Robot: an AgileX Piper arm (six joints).
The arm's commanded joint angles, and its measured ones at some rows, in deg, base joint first. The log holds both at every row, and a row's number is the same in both.
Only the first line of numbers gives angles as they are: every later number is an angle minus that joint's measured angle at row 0.
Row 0, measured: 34.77 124.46 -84.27 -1.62 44.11 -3.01
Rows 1 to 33, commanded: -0.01 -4.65 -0.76 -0.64 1.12 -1.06; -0.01 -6.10 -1.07 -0.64 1.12 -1.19; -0.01 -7.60 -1.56 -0.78 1.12 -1.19; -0.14 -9.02 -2.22 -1.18 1.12 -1.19; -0.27 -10.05 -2.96 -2.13 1.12 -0.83; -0.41 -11.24 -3.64 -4.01 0.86 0.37; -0.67 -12.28 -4.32 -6.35 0.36 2.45; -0.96 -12.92 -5.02 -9.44 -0.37 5.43; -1.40 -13.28 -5.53 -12.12 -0.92 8.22; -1.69 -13.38 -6.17 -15.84 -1.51 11.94; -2.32 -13.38 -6.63 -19.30 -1.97 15.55; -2.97 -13.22 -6.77 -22.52 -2.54 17.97; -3.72 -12.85 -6.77 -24.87 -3.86 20.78; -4.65 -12.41 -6.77 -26.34 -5.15 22.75; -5.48 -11.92 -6.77 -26.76 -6.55 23.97; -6.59 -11.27 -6.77 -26.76 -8.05 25.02; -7.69 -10.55 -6.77 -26.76 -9.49 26.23; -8.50 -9.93 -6.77 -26.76 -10.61 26.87; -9.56 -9.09 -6.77 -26.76 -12.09 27.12; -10.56 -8.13 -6.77 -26.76 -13.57 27.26; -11.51 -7.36 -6.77 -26.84 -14.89 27.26; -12.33 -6.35 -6.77 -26.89 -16.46 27.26; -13.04 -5.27 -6.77 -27.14 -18.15 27.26; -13.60 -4.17 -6.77 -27.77 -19.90 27.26; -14.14 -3.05 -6.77 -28.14 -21.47 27.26; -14.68 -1.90 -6.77 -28.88 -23.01 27.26; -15.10 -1.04 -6.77 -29.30 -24.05 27.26; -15.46 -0.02 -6.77 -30.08 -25.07 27.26; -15.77 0.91 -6.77 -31.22 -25.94 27.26; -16.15 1.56 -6.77 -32.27 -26.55 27.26; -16.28 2.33 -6.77 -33.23 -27.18 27.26; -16.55 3.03 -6.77 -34.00 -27.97 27.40; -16.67 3.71 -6.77 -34.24 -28.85 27.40
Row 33, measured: -15.69 1.53 -6.66 -31.34 -24.89 26.69
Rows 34 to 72, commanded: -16.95 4.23 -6.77 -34.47 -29.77 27.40; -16.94 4.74 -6.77 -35.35 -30.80 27.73; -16.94 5.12 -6.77 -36.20 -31.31 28.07; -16.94 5.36 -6.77 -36.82 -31.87 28.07; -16.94 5.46 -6.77 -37.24 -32.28 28.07; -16.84 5.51 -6.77 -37.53 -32.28 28.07; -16.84 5.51 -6.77 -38.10 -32.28 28.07; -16.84 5.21 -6.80 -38.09 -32.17 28.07; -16.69 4.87 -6.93 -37.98 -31.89 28.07; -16.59 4.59 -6.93 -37.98 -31.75 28.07; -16.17 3.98 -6.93 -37.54 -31.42 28.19; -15.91 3.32 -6.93 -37.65 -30.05 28.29; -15.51 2.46 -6.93 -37.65 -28.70 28.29; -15.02 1.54 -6.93 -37.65 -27.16 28.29; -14.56 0.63 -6.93 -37.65 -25.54 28.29; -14.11 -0.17 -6.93 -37.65 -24.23 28.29; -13.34 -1.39 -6.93 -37.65 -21.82 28.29; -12.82 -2.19 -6.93 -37.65 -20.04 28.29; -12.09 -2.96 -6.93 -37.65 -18.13 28.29; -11.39 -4.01 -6.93 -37.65 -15.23 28.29; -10.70 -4.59 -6.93 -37.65 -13.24 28.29; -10.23 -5.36 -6.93 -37.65 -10.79 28.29; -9.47 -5.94 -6.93 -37.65 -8.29 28.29; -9.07 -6.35 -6.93 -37.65 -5.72 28.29; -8.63 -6.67 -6.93 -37.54 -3.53 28.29; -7.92 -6.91 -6.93 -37.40 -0.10 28.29; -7.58 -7.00 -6.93 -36.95 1.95 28.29; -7.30 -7.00 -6.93 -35.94 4.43 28.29; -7.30 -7.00 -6.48 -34.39 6.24 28.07; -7.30 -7.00 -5.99 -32.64 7.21 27.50; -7.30 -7.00 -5.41 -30.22 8.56 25.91; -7.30 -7.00 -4.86 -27.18 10.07 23.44; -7.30 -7.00 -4.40 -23.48 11.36 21.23; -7.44 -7.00 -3.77 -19.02 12.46 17.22; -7.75 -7.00 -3.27 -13.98 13.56 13.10; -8.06 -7.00 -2.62 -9.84 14.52 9.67; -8.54 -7.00 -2.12 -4.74 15.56 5.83; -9.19 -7.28 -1.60 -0.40 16.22 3.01; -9.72 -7.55 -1.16 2.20 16.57 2.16
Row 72, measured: -7.82 -6.36 -2.84 -12.51 13.45 12.29
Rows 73 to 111, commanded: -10.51 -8.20 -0.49 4.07 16.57 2.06; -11.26 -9.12 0.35 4.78 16.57 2.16; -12.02 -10.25 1.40 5.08 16.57 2.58; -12.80 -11.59 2.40 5.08 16.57 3.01; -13.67 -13.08 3.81 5.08 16.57 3.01; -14.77 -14.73 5.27 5.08 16.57 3.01; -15.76 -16.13 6.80 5.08 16.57 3.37; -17.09 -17.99 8.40 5.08 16.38 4.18; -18.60 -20.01 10.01 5.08 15.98 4.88; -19.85 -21.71 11.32 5.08 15.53 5.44; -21.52 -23.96 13.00 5.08 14.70 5.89; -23.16 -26.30 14.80 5.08 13.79 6.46; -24.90 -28.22 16.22 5.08 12.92 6.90; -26.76 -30.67 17.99 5.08 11.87 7.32; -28.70 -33.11 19.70 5.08 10.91 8.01; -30.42 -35.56 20.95 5.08 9.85 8.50; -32.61 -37.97 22.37 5.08 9.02 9.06; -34.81 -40.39 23.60 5.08 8.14 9.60; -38.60 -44.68 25.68 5.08 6.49 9.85; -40.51 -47.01 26.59 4.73 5.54 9.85; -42.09 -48.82 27.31 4.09 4.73 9.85; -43.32 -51.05 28.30 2.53 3.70 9.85; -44.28 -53.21 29.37 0.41 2.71 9.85; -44.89 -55.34 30.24 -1.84 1.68 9.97; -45.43 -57.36 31.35 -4.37 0.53 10.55; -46.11 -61.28 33.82 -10.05 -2.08 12.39; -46.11 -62.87 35.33 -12.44 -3.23 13.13; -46.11 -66.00 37.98 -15.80 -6.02 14.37; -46.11 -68.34 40.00 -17.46 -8.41 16.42; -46.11 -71.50 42.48 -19.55 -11.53 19.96; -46.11 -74.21 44.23 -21.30 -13.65 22.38; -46.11 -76.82 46.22 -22.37 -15.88 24.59; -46.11 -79.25 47.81 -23.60 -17.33 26.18; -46.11 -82.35 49.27 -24.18 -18.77 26.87; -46.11 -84.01 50.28 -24.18 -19.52 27.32; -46.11 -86.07 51.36 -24.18 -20.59 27.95; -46.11 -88.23 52.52 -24.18 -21.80 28.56; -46.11 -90.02 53.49 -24.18 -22.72 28.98; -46.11 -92.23 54.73 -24.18 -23.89 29.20
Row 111, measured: -45.86 -84.97 50.83 -23.35 -18.93 26.91
